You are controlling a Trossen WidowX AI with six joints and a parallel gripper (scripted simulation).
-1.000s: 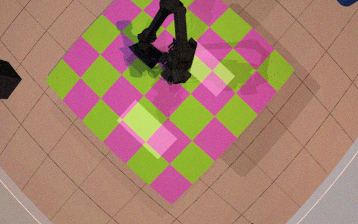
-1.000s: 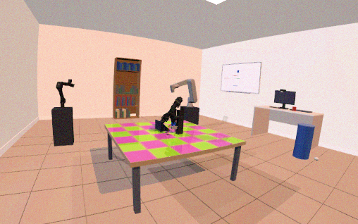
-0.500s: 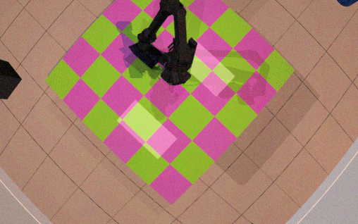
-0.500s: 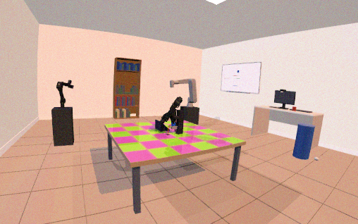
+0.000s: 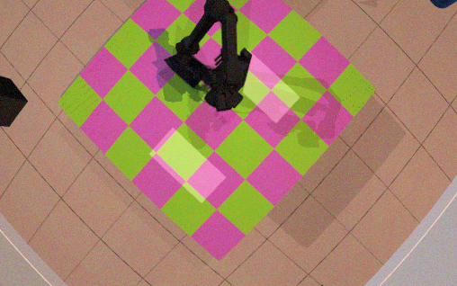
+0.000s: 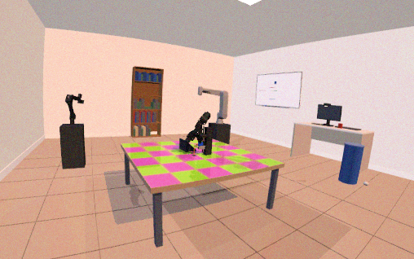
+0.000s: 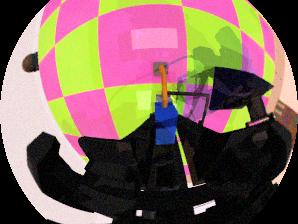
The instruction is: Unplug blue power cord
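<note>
The blue plug is 3 cm to the left of my gripper tip.
</note>
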